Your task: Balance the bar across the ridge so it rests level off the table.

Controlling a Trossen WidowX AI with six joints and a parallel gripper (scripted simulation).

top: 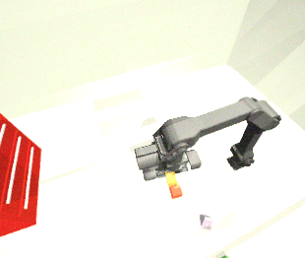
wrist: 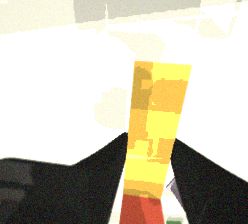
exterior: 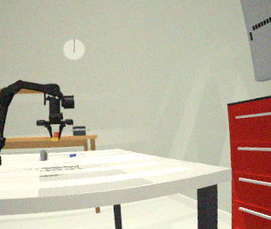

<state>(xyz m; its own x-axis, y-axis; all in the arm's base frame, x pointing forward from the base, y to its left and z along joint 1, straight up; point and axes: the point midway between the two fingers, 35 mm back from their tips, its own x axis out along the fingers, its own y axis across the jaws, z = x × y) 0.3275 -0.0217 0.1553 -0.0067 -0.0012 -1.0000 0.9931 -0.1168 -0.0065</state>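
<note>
The yellow bar is 40 mm to the left of my gripper tip and 10 mm above it. Also, from my gripper tip: green-edged piece (70 mm behind, 320 mm to the left, 100 mm below); blue block (110 mm ahead, 310 mm to the left, 110 mm below).
</note>
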